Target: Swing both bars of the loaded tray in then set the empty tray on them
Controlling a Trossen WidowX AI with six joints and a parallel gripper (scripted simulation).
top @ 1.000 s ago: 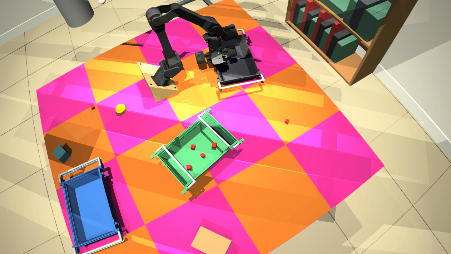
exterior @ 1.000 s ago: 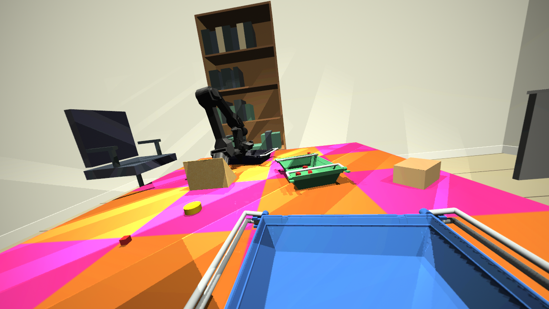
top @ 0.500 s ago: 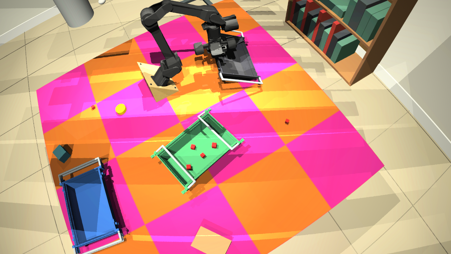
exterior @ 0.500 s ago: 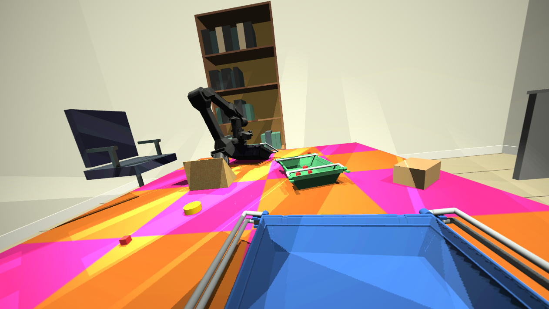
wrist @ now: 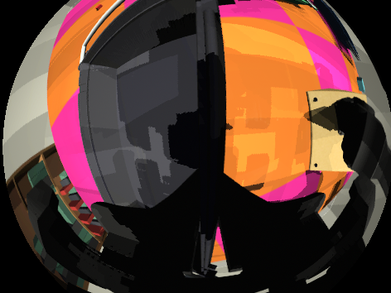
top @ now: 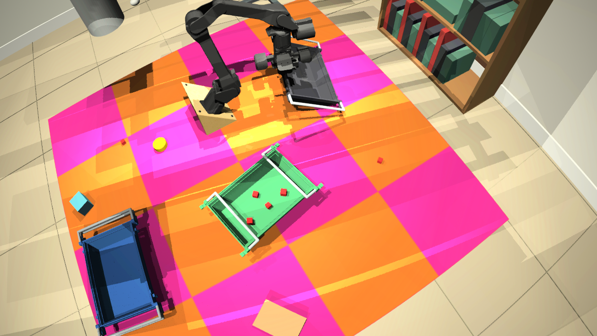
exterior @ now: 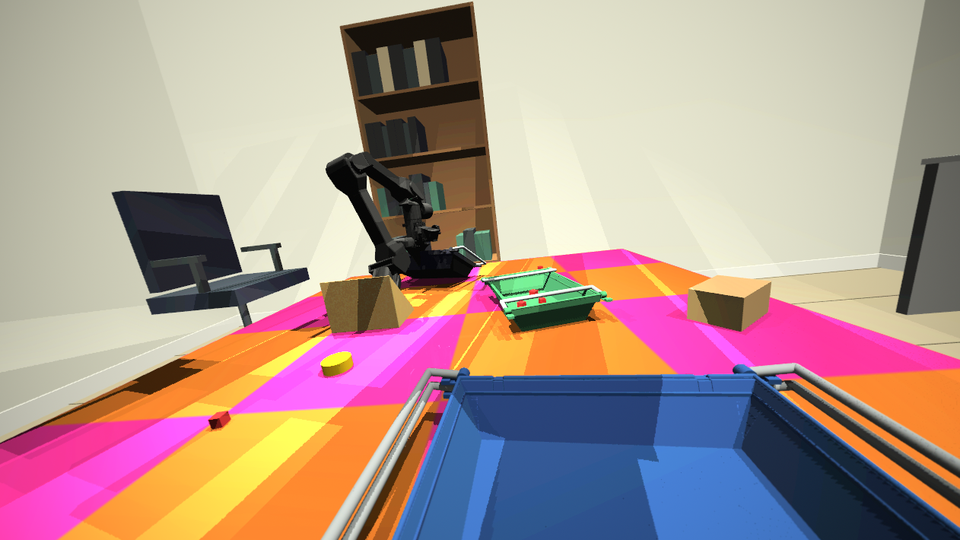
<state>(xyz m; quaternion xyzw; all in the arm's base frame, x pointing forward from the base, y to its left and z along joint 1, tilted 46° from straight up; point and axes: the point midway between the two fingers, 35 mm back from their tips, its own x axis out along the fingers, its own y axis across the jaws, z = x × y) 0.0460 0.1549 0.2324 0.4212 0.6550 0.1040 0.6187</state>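
My gripper tip is now 40 mm short of the black tray, 80 mm to the right of it and 10 mm above it. From my gripper tip the other things lie so: cyan cube 60 mm behind, 840 mm to the right, 60 mm below; then yellow disc 90 mm behind, 490 mm to the right, 80 mm below; then cardboard box 640 mm ahead, 490 mm to the right, 60 mm below.
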